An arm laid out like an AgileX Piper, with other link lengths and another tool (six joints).
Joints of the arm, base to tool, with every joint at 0 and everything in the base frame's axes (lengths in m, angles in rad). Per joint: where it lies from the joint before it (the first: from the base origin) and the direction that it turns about. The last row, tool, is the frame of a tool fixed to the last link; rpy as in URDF.
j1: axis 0 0 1 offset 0.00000 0.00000 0.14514
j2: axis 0 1 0 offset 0.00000 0.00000 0.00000
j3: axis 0 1 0 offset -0.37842 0.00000 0.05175
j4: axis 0.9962 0 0.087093 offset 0.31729 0.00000 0.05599
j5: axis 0 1 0 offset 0.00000 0.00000 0.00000
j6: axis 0.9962 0 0.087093 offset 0.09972 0.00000 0.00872
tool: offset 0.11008 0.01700 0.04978 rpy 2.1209 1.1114 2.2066
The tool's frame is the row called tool.
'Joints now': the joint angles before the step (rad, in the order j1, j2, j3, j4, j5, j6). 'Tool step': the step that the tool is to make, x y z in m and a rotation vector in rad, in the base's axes. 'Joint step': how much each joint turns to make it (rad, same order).
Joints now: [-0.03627, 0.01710, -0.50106, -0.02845, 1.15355, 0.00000]
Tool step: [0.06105, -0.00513, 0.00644, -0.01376, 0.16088, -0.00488]
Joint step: [0.00001, 0.30451, -0.04208, -0.01981, -0.10223, 0.00001]
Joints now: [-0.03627, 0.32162, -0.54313, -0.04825, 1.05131, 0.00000]
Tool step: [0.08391, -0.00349, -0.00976, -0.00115, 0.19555, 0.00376]
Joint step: [0.00006, 0.37931, -0.08717, -0.00756, -0.09688, 0.00008]
